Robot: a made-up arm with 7 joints.
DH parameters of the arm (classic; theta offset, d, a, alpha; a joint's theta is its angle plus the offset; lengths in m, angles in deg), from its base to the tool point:
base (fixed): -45 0 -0.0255 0
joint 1: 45 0.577 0.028 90
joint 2: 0 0.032 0.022 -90
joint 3: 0 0.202 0.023 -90
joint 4: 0 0.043 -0.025 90
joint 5: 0 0.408 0.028 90
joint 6: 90 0.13 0.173 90
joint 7: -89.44 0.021 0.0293 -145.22
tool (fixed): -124.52 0.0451 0 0
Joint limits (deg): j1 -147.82..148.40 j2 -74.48..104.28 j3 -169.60..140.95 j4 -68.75..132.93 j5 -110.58..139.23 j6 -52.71..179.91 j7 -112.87..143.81
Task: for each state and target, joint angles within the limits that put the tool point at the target. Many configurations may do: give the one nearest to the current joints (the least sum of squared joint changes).
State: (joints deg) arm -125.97 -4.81 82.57 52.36 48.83 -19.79 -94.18
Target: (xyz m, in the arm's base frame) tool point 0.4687 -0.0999 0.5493
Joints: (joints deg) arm -119.66 16.64 105.20 97.92 54.86 -27.73 -92.39
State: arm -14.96 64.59 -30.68 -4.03 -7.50 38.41 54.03
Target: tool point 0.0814 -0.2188 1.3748
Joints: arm -8.30 8.37 -24.65 27.56 -6.88 7.44 54.41
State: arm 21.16 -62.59 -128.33 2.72 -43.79 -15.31 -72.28
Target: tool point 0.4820 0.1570 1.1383
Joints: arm 19.50 -49.60 -129.55 8.18 -41.32 -36.10 -78.50
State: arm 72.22 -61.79 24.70 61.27 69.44 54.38 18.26
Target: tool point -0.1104 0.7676 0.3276
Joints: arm 89.73 -72.05 25.72 41.74 66.24 26.22 23.39
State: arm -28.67 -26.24 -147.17 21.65 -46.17 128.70 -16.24
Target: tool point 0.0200 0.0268 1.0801
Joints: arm -22.95 9.69 -134.75 10.66 -28.54 132.07 -14.50
